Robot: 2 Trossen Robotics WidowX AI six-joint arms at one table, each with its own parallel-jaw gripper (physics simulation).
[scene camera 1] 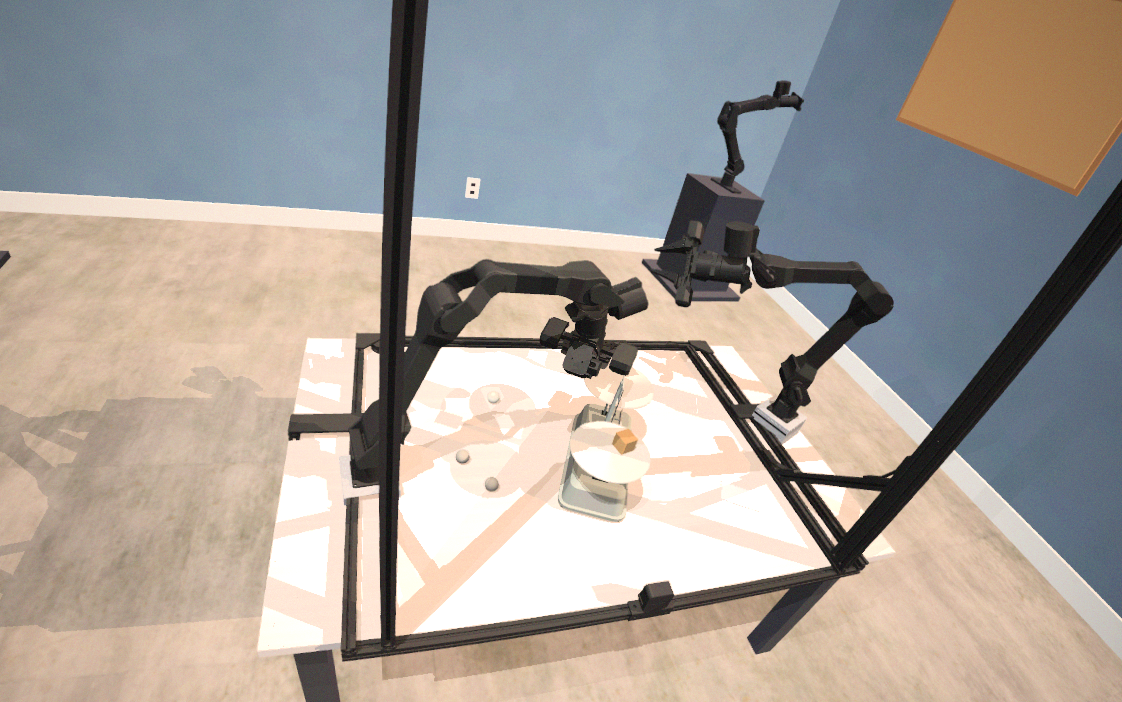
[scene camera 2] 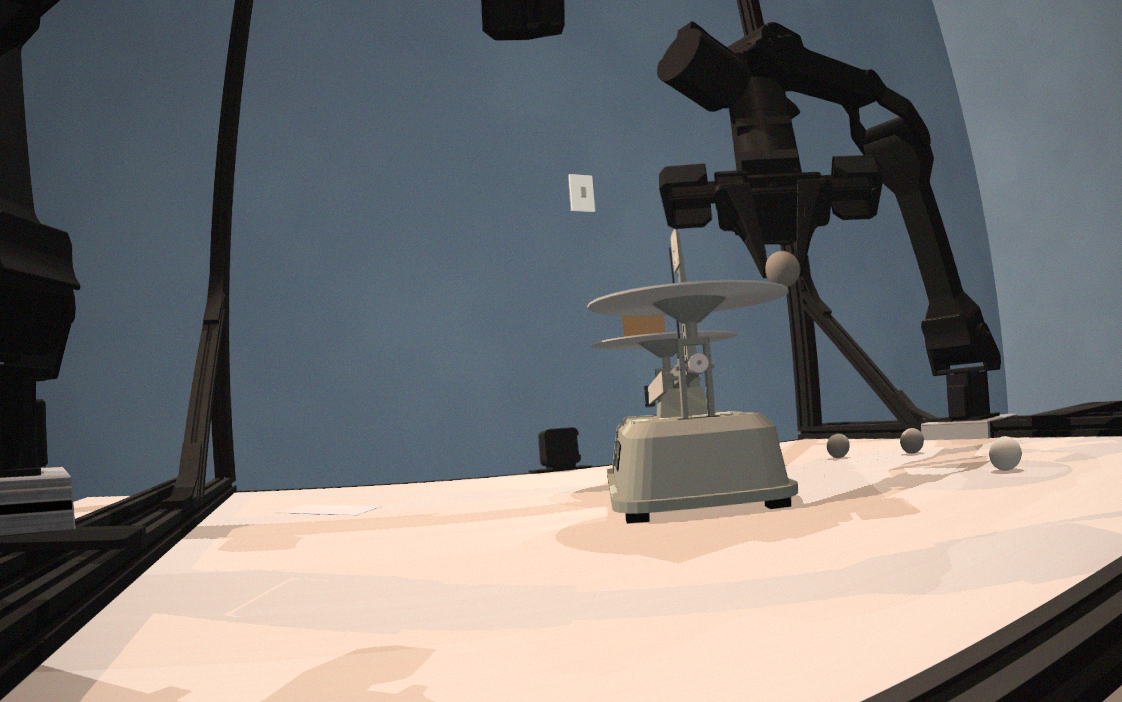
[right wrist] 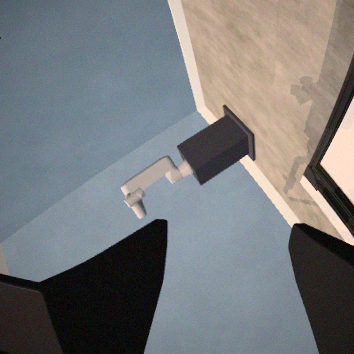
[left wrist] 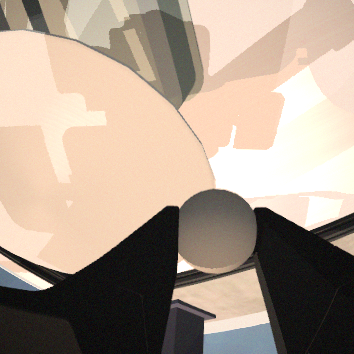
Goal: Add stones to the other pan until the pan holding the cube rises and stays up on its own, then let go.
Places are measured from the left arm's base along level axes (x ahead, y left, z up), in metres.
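Where they show: left gripper, fingertip midpoint: (scene camera 2: 783,274) (left wrist: 215,218); right gripper, fingertip midpoint: (scene camera 1: 652,260) (right wrist: 230,233); left arm's base, link origin: (scene camera 1: 369,472) (scene camera 2: 969,418); right arm's base, link origin: (scene camera 1: 782,411).
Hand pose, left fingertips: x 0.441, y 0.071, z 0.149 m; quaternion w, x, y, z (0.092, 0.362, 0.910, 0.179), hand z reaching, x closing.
Note:
Each offset is from my left fingertips to the centre of the thing. "pt": to the spot under its first point.
A balance scale {0.015 m ahead, 0.123 m right, 0.054 m down} (scene camera 1: 594,502) (scene camera 2: 699,463) stands mid-table. The orange cube {0.007 m back, 0.201 m right, 0.012 m down} (scene camera 1: 624,442) (scene camera 2: 643,324) sits on one pan {0.034 m back, 0.204 m right, 0.027 m down} (scene camera 1: 591,461) (scene camera 2: 606,342), which hangs lower in scene camera 2. The other pan {0.063 m ahead, 0.041 m right, 0.015 m down} (scene camera 1: 637,394) (scene camera 2: 632,296) (left wrist: 125,200) is higher, and no stone shows on it. My left gripper (scene camera 1: 589,362) (scene camera 2: 781,264) (left wrist: 215,218) is shut on a round grey stone {0.001 m ahead, 0.001 m left, 0.004 m up} (scene camera 2: 782,269) (left wrist: 218,231) at that pan's rim; whether they touch is unclear. Three stones {0.149 m back, 0.107 m left, 0.157 m down} (scene camera 1: 493,397) {0.261 m back, 0.056 m right, 0.157 m down} (scene camera 1: 462,456) {0.223 m back, 0.135 m right, 0.157 m down} (scene camera 1: 491,483) lie on the table. My right gripper (scene camera 1: 671,273) (right wrist: 230,233) is open and empty.
A black frame (scene camera 1: 529,622) borders the table, with an upright post (scene camera 1: 397,248) at the left in scene camera 1. A small black box {pt 0.039 m back, 0.446 m right, 0.118 m down} (scene camera 1: 656,596) (scene camera 2: 559,447) sits on the frame. A pedestal (scene camera 1: 713,223) (right wrist: 216,149) bearing another arm stands on the floor beyond the table.

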